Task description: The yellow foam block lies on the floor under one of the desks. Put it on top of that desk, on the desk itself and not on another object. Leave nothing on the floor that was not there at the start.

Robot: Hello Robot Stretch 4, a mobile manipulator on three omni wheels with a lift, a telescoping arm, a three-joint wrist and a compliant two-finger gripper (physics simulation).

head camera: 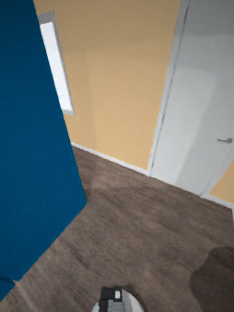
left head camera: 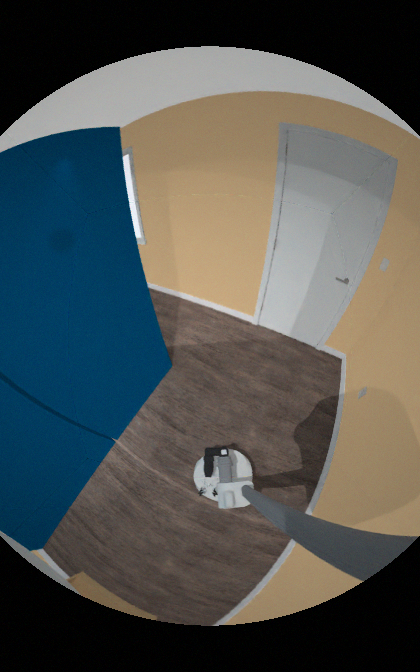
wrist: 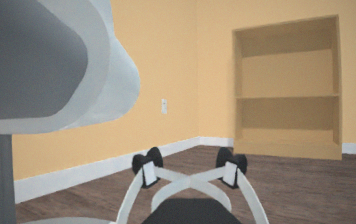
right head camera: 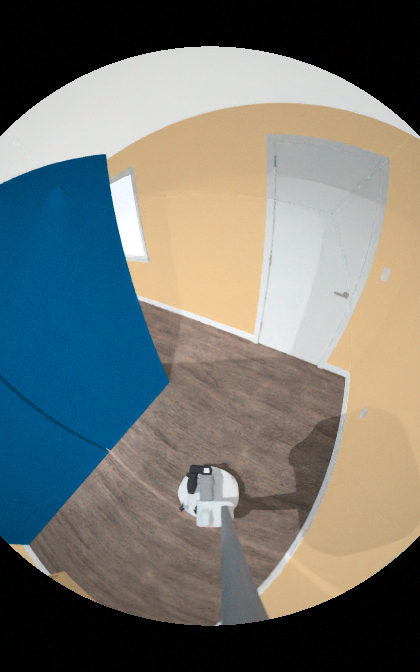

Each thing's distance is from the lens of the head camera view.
white door point(head camera: 185, 152): 178 cm
window point(head camera: 47, 23): 262 cm
The marked spots on the white door and the window are 254 cm apart.
